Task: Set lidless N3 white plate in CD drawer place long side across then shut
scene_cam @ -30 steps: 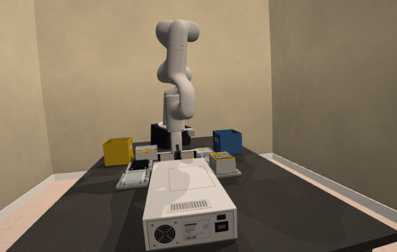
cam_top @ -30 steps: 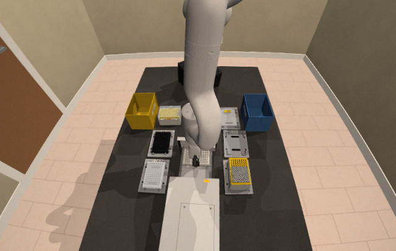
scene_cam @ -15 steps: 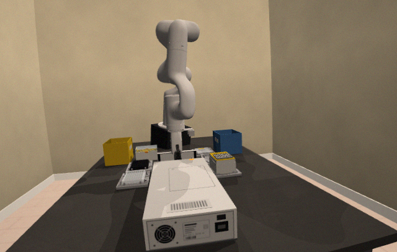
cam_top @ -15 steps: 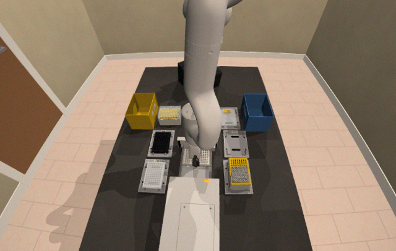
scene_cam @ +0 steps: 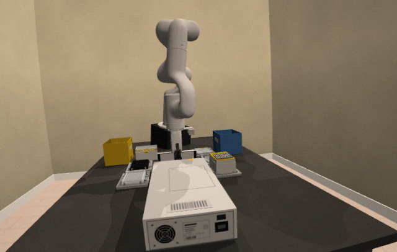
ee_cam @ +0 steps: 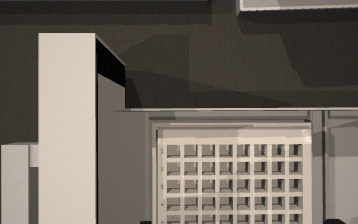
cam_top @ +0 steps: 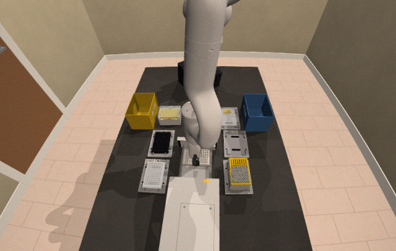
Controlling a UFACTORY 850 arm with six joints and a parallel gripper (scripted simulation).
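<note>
My gripper is now 20 mm above the white well plate. Also, from my hand: yellow tip box 190 mm to the left, 60 mm ahead, 20 mm above; cooler CD 190 mm ahead, 20 mm to the left; drawer 30 mm ahead.
</note>
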